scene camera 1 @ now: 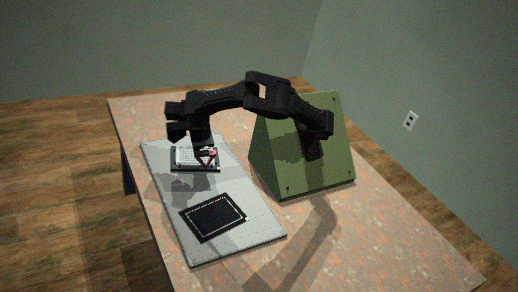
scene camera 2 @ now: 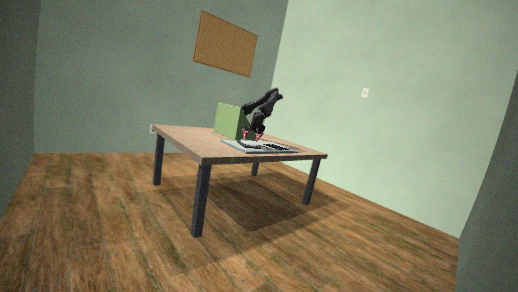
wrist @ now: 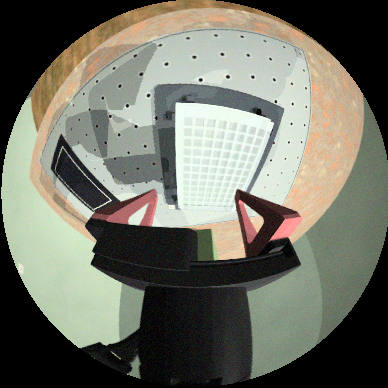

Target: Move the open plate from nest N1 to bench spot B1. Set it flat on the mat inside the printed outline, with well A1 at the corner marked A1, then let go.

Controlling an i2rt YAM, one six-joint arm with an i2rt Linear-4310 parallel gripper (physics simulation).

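Places are measured from the arm's base along level axes (x ahead, y left, z up), in metres.
Where they show: gripper, between the fingertips: (scene camera 1: 203, 157) (scene camera 2: 250, 140) (wrist: 195, 192); arm's base, origin of its link: (scene camera 1: 306, 131) (scene camera 2: 237, 117).
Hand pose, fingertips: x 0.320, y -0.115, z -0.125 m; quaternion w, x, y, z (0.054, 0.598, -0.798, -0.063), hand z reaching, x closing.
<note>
Each offset is from my fingertips to the top centre of the thing. Level surfaces: height alone.
The open white well plate {dx +0.019, dy -0.028, dz -0.001 m} (scene camera 1: 184, 156) (wrist: 220, 155) lies in the dark nest {dx +0.018, dy -0.028, dz -0.006 m} (scene camera 1: 187, 170) (wrist: 220, 96) at the far end of the board. My gripper (scene camera 1: 204, 164) (scene camera 2: 251, 140) (wrist: 195, 192) is open, with its red fingers over the near end of the plate; nothing is held between them. In the wrist view the fingertips lie to either side of the plate's near end, and their exact height is hard to tell. The black mat {dz -0.026 m} (scene camera 1: 215, 216) (wrist: 80, 180) with its thin white printed outline lies on the board nearer scene camera 1. A small white mark sits at one mat corner; its lettering is unreadable.
The grey perforated board (scene camera 1: 262, 225) (wrist: 235, 41) carries the nest and mat. A green wedge-shaped block (scene camera 1: 295, 177) (scene camera 2: 227, 120) (wrist: 206, 245) stands beside the board, under the arm. The speckled table {dz -0.040 m} (scene camera 1: 380, 225) (scene camera 2: 185, 142) extends past both.
</note>
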